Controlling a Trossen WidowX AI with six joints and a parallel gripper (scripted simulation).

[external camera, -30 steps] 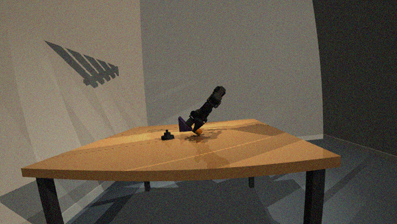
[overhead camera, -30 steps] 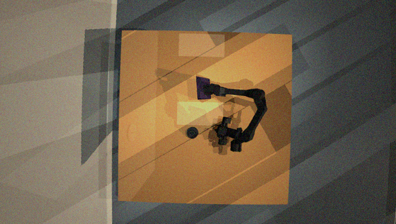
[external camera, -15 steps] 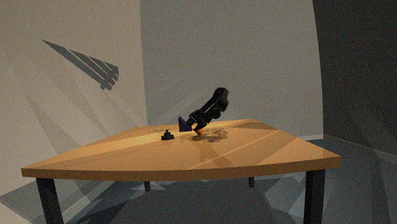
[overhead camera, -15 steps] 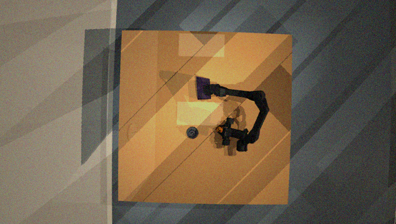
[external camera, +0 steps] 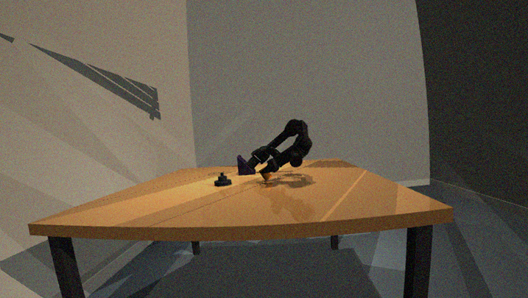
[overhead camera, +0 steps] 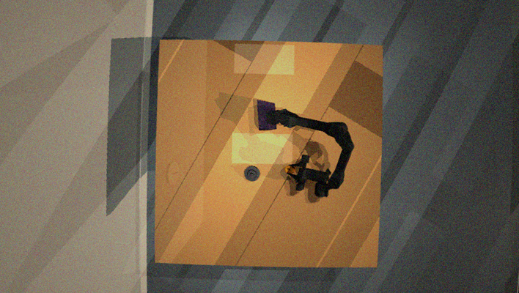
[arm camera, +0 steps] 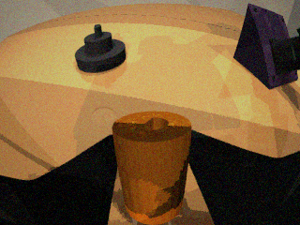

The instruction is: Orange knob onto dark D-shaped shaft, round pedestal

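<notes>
My gripper tip is 2 cm to the right of the orange knob and 1 cm above it. The rest, counted from my gripper tip: dark round pedestal 20 cm to the right, 2 cm ahead, 1 cm below.
</notes>
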